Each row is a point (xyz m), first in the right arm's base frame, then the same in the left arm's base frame.
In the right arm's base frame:
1: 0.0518 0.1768 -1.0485
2: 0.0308 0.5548 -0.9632
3: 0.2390 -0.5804 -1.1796
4: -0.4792 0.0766 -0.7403
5: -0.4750 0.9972 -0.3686
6: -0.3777 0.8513 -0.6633
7: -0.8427 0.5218 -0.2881
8: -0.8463 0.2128 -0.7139
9: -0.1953 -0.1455 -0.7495
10: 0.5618 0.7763 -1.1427
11: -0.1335 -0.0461 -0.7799
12: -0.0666 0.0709 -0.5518
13: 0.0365 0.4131 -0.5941
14: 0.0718 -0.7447 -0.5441
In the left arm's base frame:
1: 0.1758 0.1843 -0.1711
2: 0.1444 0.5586 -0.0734
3: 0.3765 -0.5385 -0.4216
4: -0.0407 0.0189 0.3881
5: 0.0235 0.9508 0.7246
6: -0.0498 0.8031 0.4239
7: -0.1349 0.4276 0.9872
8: -0.3370 0.0939 0.6343
9: 0.2154 -0.1532 0.2015
10: 0.4163 0.8522 -0.5240
11: 0.2286 -0.0472 0.1447
12: 0.3963 0.0946 0.2928
13: 0.3927 0.4454 0.2127
14: 0.6513 -0.6843 0.1801

